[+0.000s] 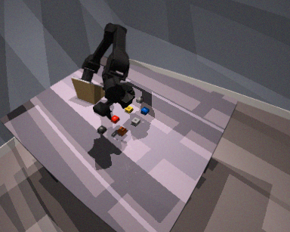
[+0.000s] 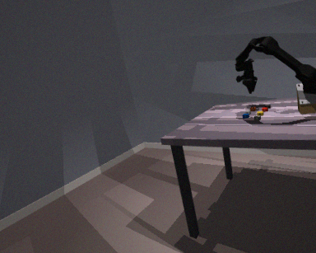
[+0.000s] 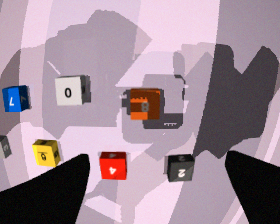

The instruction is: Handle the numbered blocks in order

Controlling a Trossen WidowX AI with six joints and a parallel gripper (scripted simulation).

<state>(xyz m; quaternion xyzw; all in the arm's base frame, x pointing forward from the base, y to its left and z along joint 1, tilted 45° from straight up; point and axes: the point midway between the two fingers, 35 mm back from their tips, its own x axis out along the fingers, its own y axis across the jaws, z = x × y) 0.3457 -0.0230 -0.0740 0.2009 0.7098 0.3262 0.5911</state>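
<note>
My gripper tip is now 11 cm above the white block, 9 cm to the right of it and 1 cm short of it. From my gripper tip the other things lie so: orange block (11 cm below, 1 cm to the left); then black block (11 cm below, 8 cm behind, 5 cm to the right); then red block (11 cm below, 8 cm behind, 4 cm to the left).
</note>
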